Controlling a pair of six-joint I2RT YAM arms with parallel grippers.
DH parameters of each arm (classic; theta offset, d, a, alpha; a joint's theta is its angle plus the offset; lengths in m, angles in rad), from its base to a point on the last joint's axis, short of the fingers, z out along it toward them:
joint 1: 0 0.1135 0.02 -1.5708
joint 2: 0 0 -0.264 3.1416
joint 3: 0.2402 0 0.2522 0
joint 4: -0.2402 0 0.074 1.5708
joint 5: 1.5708 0 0 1.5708
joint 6: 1.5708 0.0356 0 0
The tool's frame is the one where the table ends.
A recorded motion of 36 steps. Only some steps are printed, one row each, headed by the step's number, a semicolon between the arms.
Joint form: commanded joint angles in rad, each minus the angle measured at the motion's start. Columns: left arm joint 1, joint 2, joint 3, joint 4, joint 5, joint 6; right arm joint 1, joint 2, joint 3, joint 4, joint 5, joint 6.
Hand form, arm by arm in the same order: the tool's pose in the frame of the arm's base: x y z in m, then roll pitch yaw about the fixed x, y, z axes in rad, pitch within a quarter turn. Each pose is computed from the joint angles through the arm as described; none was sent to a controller.
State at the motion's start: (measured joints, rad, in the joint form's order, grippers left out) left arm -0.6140 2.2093 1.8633 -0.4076 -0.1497 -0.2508; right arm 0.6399 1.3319 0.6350 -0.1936 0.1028 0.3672
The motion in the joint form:
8: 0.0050 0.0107 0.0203 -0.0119 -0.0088 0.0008; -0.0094 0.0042 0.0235 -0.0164 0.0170 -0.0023
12: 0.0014 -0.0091 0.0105 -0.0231 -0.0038 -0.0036; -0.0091 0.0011 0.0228 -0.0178 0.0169 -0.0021
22: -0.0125 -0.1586 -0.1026 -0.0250 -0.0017 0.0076; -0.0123 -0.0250 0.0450 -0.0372 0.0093 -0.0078
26: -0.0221 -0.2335 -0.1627 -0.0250 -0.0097 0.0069; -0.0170 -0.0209 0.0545 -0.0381 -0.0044 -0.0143
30: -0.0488 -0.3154 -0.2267 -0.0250 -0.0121 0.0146; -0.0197 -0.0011 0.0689 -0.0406 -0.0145 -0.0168
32: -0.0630 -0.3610 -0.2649 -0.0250 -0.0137 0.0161; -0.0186 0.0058 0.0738 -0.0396 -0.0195 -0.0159
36: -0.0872 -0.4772 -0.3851 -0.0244 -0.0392 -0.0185; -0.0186 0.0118 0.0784 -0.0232 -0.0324 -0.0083
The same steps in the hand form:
8: 0.4216 -0.2872 0.2247 -3.0311 0.8210 2.8992; 0.2094 0.1475 0.1786 2.9634 0.6723 -2.9811
12: 0.4171 -0.2865 0.2302 -3.0224 0.8181 2.9014; 0.2089 0.1473 0.1791 2.9626 0.6731 -2.9814
22: 0.3885 -0.2745 0.2629 -3.0141 0.8511 2.8846; 0.2098 0.1473 0.1905 2.9435 0.6973 -2.9874
26: 0.3726 -0.2681 0.2764 -3.0125 0.8667 2.8827; 0.2118 0.1478 0.1923 2.9341 0.6979 -2.9843
30: 0.3505 -0.2663 0.2901 -3.0136 0.8850 2.8521; 0.2152 0.1498 0.1918 2.9318 0.6880 -2.9799
32: 0.3382 -0.2644 0.2961 -3.0127 0.8924 2.8389; 0.2161 0.1511 0.1917 2.9273 0.6852 -2.9791
36: 0.3091 -0.2522 0.3016 -2.9960 0.8908 2.8690; 0.2180 0.1530 0.1928 2.9012 0.6925 -2.9930

